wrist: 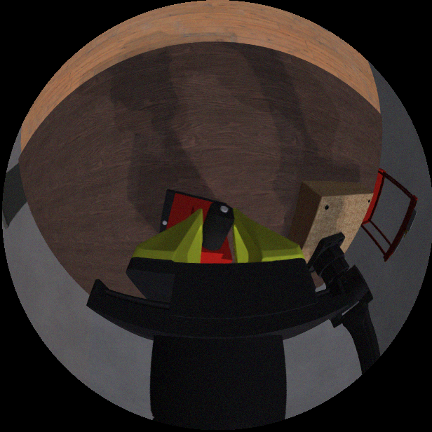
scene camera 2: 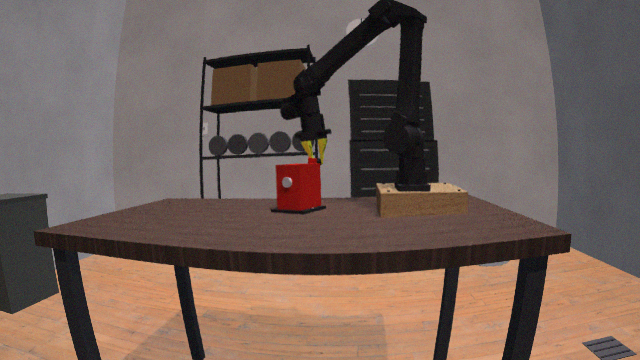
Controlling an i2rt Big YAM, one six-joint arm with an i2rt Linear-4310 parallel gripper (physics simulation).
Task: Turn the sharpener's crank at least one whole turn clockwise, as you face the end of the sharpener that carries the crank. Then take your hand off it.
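Pixels of known places: arm's base, origin of its link: (scene camera 2: 412, 189).
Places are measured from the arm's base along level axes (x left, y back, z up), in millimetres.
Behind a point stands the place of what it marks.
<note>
The sharpener (scene camera 2: 298, 189) {x -27, y -298, z 3 mm} (wrist: 186, 209) is a red box on a black base, upright on the dark wooden table (scene camera 2: 225, 230) {x 247, y -418, z -60 mm} (wrist: 225, 110). A round pale disc (scene camera 2: 287, 182) {x -30, y -327, z 22 mm} is on its face in the scene view. The crank's black handle (wrist: 218, 230) points up at the far end from that disc, with its red arm (scene camera 2: 312, 161) {x -185, y -277, z 85 mm} showing above the box's top. My gripper (scene camera 2: 316, 159) {x -189, y -263, z 64 mm} (wrist: 217, 214) points down over that end and is shut on the handle, with one yellow finger on each side. The fingers hide parts of the crank and box.
The wooden block (scene camera 2: 425, 204) {x 73, y 26, z -32 mm} (wrist: 332, 212) bearing the arm's base stands to the right of the sharpener in both views. A red-framed object (wrist: 378, 195) is beyond the table's right edge in the wrist view. Behind the table are a shelf rack (scene camera 2: 201, 130) and dark drawers (scene camera 2: 372, 150).
</note>
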